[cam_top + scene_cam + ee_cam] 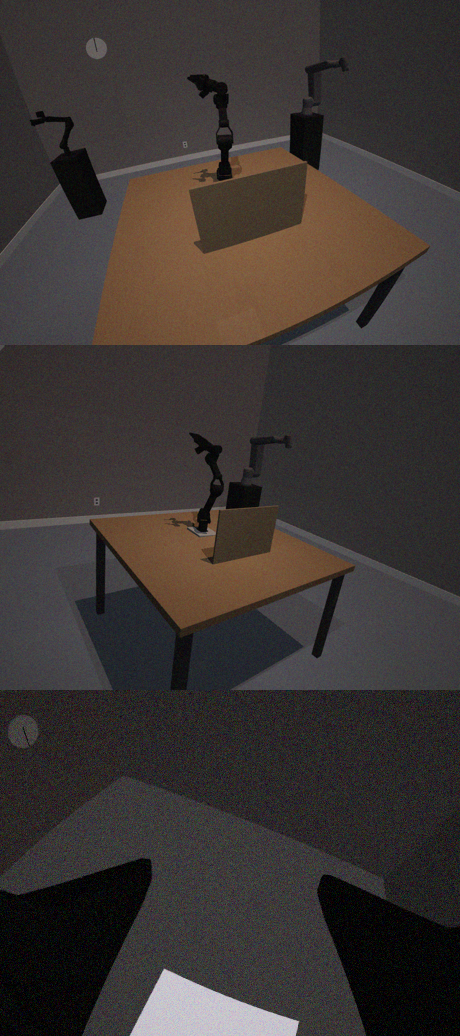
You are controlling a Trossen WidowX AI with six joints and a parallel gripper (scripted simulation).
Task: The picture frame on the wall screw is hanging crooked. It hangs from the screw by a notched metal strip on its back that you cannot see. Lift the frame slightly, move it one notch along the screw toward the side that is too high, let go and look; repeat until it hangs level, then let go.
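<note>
My gripper tip is 560 mm short of the picture frame, 490 mm above it and 110 mm to the right of it. The rest, counted from my gripper tip: wall panel 570 mm ahead, 510 mm below, 100 mm to the left.
</note>
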